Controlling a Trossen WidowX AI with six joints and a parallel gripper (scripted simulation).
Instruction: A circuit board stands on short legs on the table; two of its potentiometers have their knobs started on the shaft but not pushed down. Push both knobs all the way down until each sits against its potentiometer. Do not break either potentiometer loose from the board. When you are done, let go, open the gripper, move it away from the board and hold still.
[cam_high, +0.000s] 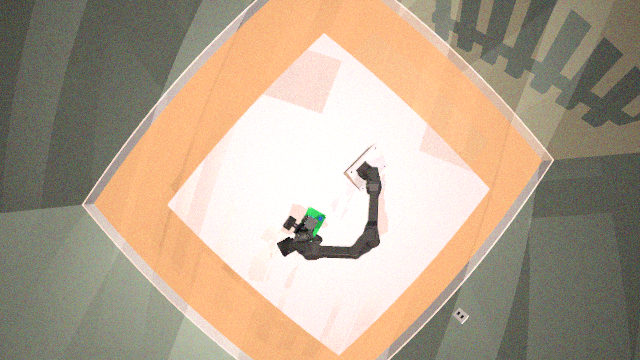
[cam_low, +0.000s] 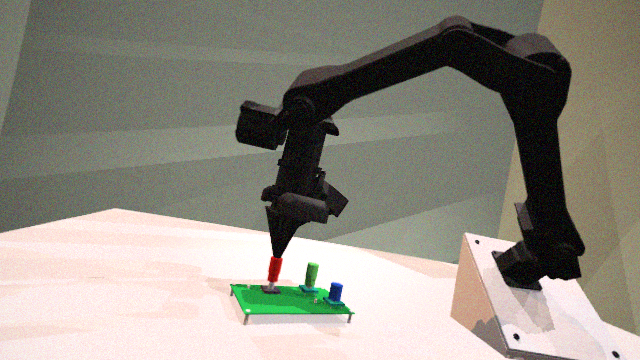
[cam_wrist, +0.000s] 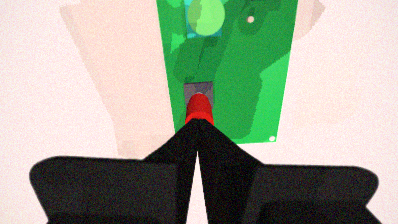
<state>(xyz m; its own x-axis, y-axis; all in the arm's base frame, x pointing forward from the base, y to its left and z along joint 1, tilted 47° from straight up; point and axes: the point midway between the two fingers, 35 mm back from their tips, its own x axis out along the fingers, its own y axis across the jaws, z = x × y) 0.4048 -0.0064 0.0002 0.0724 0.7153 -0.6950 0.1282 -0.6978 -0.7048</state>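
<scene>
The red knob lies 20 mm below my gripper tip. Also, from my gripper tip: green knob (60 mm behind, 20 mm below, 10 mm to the right).
</scene>
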